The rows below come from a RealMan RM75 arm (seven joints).
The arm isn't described. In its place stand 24 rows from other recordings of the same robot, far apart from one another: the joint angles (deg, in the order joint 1, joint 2, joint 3, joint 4, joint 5, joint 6, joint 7), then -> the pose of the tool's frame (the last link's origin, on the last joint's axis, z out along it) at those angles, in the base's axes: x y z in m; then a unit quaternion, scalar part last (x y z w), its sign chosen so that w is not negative.
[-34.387 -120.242 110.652 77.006 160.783 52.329 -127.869] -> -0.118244 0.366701 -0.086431 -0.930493 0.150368 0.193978 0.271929
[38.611 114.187 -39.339 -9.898 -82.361 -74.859 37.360] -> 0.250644 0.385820 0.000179 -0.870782 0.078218 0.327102 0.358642
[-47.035 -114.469 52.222 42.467 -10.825 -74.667 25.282] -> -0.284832 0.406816 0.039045 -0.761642 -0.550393 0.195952 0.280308
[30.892 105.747 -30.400 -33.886 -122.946 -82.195 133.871] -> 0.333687 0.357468 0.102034 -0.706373 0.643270 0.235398 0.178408
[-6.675 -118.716 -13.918 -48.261 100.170 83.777 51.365] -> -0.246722 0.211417 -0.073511 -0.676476 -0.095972 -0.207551 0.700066
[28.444 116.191 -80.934 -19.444 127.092 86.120 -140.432] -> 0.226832 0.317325 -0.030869 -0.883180 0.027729 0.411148 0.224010
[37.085 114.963 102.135 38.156 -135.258 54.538 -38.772] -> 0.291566 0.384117 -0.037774 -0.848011 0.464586 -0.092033 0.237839
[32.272 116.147 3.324 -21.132 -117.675 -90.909 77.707] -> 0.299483 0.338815 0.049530 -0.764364 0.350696 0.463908 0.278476
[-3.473 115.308 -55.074 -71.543 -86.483 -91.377 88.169] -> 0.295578 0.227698 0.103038 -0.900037 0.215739 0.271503 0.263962
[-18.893 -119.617 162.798 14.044 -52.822 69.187 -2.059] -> -0.307198 0.257894 -0.092059 -0.833385 -0.156115 -0.266243 0.458489
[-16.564 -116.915 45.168 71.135 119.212 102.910 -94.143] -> -0.276179 0.280371 0.083640 -0.963888 -0.200624 -0.105668 0.139658
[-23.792 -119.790 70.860 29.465 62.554 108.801 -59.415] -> -0.192528 0.267792 -0.002816 -0.829632 -0.039827 -0.554728 0.048997
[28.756 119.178 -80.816 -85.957 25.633 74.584 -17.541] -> 0.177828 0.377459 0.027816 -0.855046 0.387716 -0.073832 0.336335
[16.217 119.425 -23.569 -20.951 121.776 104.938 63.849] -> 0.316404 0.259165 0.111067 -0.177198 -0.595760 -0.457249 0.636077
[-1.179 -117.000 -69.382 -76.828 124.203 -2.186 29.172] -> -0.239084 0.325243 -0.025381 -0.761369 -0.376525 -0.215368 0.481832
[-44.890 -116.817 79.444 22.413 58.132 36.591 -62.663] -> -0.203449 0.451932 -0.039811 -0.874682 -0.220371 -0.214630 0.374568
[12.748 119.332 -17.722 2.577 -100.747 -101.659 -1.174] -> 0.307715 0.194196 -0.038195 -0.805099 -0.002394 0.363831 0.468442
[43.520 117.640 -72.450 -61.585 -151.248 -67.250 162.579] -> 0.178727 0.430697 0.009250 -0.836797 0.447994 -0.052137 0.310410
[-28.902 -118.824 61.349 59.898 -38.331 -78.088 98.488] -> -0.275586 0.352329 0.009658 -0.980465 -0.018566 0.134522 0.142292
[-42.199 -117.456 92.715 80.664 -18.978 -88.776 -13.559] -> -0.135541 0.373619 -0.004817 -0.779843 -0.499021 0.173670 0.335651
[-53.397 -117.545 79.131 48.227 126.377 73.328 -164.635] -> -0.111340 0.403952 -0.058011 -0.857991 -0.505540 0.017688 0.089268
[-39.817 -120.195 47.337 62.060 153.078 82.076 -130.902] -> -0.239668 0.394140 0.044073 -0.880440 -0.406557 0.061230 0.236194
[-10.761 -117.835 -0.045 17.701 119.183 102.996 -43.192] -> -0.359514 0.193030 0.022451 -0.814653 -0.223852 -0.383685 0.372848
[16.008 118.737 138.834 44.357 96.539 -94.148 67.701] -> 0.278535 0.295222 0.071774 -0.852500 0.132536 0.406110 0.301251
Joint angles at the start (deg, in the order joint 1, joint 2, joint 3, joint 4, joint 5, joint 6, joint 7):
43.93, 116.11, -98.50, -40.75, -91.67, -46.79, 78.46
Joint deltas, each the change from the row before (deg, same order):
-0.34, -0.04, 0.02, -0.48, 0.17, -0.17, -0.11
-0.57, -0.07, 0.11, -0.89, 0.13, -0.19, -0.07
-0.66, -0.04, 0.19, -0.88, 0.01, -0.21, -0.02
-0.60, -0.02, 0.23, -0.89, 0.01, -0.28, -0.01
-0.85, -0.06, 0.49, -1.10, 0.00, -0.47, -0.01
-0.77, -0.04, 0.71, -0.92, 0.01, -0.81, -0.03
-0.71, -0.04, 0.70, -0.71, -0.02, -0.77, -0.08
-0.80, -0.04, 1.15, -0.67, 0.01, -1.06, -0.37
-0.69, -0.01, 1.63, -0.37, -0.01, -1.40, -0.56
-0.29, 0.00, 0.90, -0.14, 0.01, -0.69, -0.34
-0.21, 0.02, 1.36, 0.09, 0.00, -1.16, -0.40
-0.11, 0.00, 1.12, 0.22, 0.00, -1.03, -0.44
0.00, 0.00, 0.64, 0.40, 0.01, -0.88, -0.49
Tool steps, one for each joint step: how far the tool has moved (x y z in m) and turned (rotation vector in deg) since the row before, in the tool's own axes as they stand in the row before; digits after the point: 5 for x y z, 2 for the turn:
-0.00053, 0.00046, -0.00088, 0.01, -0.34, -0.03
-0.00105, 0.00022, -0.00166, 0.16, -0.52, -0.06
-0.00038, 0.00046, -0.00183, 0.18, -0.45, 0.04
-0.00097, 0.00040, -0.00173, 0.13, -0.52, 0.01
-0.00050, 0.00014, -0.00300, 0.25, -0.66, 0.18
-0.00045, 0.00022, -0.00324, 0.06, -0.72, 0.33
0.00033, 0.00022, -0.00317, 0.06, -0.57, 0.34
0.00071, -0.00049, -0.00439, 0.17, -0.74, 0.36
0.00110, -0.00123, -0.00511, 0.18, -0.84, 0.48
0.00034, -0.00103, -0.00264, 0.16, -0.45, 0.20
0.00047, -0.00137, -0.00336, 0.04, -0.63, 0.44
0.00069, -0.00097, -0.00273, -0.07, -0.47, 0.29
0.00111, 0.00038, -0.00139, -0.37, -0.23, 0.10

